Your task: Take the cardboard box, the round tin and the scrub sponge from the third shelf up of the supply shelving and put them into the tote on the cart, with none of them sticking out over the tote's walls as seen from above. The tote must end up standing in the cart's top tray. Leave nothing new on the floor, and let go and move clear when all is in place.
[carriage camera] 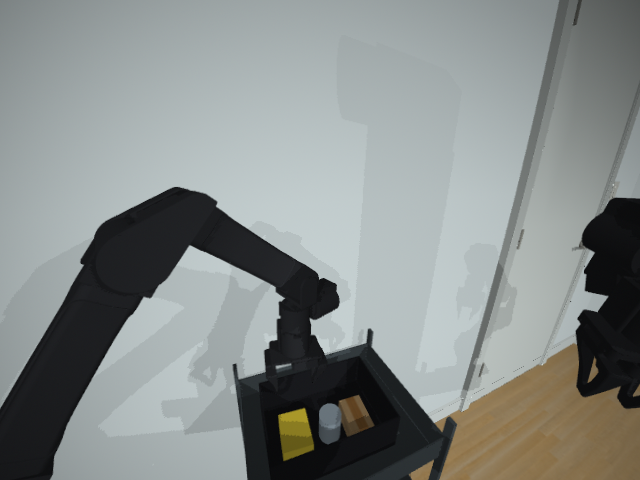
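The black tote [381,429] stands in the top tray of the dark cart [416,413]. Inside it, side by side, are the yellow scrub sponge [295,434] at the left, the grey round tin [329,423] in the middle and the brown cardboard box [356,415] at the right. All three appear to lie below the tote's rim. My left gripper [294,383] is open and empty, pointing down over the back left part of the tote, apart from the sponge. My right gripper [605,395] is partly open and empty, at the right edge of the view, away from the cart.
The cart's corner posts [444,446] rise above its tray. A pale wall [206,129] stands behind the cart, with shadows of the arms on it. A light door [558,196] is at the right, above wooden floor [522,428].
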